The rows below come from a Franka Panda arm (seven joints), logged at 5 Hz.
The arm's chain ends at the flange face. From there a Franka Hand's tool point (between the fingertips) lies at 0.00 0.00 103.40 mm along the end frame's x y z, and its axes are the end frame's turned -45 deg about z.
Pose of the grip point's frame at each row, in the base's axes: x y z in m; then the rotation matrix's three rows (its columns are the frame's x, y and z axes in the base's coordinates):
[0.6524, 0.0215, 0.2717], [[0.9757, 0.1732, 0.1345], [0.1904, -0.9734, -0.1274], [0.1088, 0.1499, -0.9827]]
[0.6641, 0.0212, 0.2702], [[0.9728, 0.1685, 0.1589], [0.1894, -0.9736, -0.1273], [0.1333, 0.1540, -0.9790]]
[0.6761, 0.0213, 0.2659], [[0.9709, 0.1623, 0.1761], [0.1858, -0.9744, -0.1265], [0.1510, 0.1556, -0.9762]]
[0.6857, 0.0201, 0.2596], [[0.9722, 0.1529, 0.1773], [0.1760, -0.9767, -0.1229], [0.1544, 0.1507, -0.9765]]
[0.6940, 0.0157, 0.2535], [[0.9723, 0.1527, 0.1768], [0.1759, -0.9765, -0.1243], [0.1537, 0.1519, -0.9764]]
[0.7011, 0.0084, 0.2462], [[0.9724, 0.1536, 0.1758], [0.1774, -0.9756, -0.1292], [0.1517, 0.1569, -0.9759]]
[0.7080, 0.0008, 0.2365], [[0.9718, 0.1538, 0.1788], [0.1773, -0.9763, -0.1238], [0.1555, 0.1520, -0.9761]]
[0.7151, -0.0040, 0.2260], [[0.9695, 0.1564, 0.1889], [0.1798, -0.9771, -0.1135], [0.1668, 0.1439, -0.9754]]
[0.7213, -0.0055, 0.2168], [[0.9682, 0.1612, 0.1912], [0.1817, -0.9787, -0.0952], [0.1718, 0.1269, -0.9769]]
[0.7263, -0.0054, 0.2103], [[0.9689, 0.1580, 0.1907], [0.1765, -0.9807, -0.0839], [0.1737, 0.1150, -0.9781]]
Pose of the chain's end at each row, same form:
[0.6385, 0.0347, 0.3733], [[0.8124, -0.5675, 0.1345], [-0.5537, -0.8229, -0.1274], [0.1829, 0.0291, -0.9827]]
[0.6477, 0.0344, 0.3714], [[0.8070, -0.5687, 0.1589], [-0.5545, -0.8224, -0.1273], [0.2032, 0.0146, -0.9790]]
[0.6579, 0.0344, 0.3668], [[0.8013, -0.5718, 0.1761], [-0.5576, -0.8204, -0.1265], [0.2168, 0.0033, -0.9762]]
[0.6674, 0.0328, 0.3606], [[0.7956, -0.5793, 0.1773], [-0.5662, -0.8151, -0.1229], [0.2157, -0.0026, -0.9765]]
[0.6757, 0.0286, 0.3545], [[0.7955, -0.5795, 0.1768], [-0.5661, -0.8149, -0.1243], [0.2161, -0.0013, -0.9764]]
[0.6829, 0.0218, 0.3471], [[0.7962, -0.5790, 0.1758], [-0.5644, -0.8153, -0.1292], [0.2182, 0.0037, -0.9759]]
[0.6895, 0.0136, 0.3374], [[0.7959, -0.5784, 0.1788], [-0.5650, -0.8157, -0.1238], [0.2174, -0.0025, -0.9761]]
[0.6956, 0.0077, 0.3269], [[0.7961, -0.5749, 0.1889], [-0.5638, -0.8181, -0.1135], [0.2197, -0.0162, -0.9754]]
[0.7015, 0.0043, 0.3178], [[0.7986, -0.5706, 0.1912], [-0.5636, -0.8205, -0.0952], [0.2112, -0.0317, -0.9769]]
[0.7066, 0.0033, 0.3114], [[0.7968, -0.5734, 0.1907], [-0.5687, -0.8183, -0.0839], [0.2041, -0.0415, -0.9781]]

